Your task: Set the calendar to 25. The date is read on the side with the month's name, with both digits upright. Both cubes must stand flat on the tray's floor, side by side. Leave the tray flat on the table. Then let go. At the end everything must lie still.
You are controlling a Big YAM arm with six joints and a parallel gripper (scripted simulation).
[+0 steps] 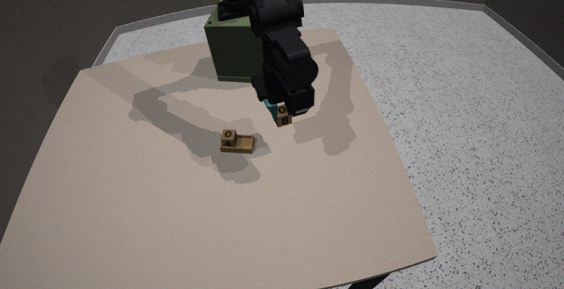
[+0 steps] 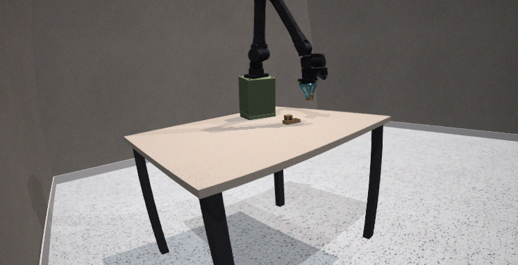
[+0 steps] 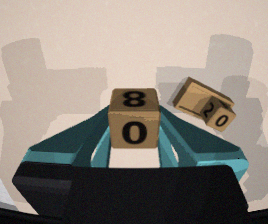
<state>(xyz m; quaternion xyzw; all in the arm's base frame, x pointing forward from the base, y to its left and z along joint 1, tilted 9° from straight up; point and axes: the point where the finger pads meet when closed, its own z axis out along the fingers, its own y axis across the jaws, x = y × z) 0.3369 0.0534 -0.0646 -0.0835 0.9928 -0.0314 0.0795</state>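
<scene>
Now: the wooden tray 40 mm behind my hand, 110 mm to the right of it and 110 mm below it.
</scene>
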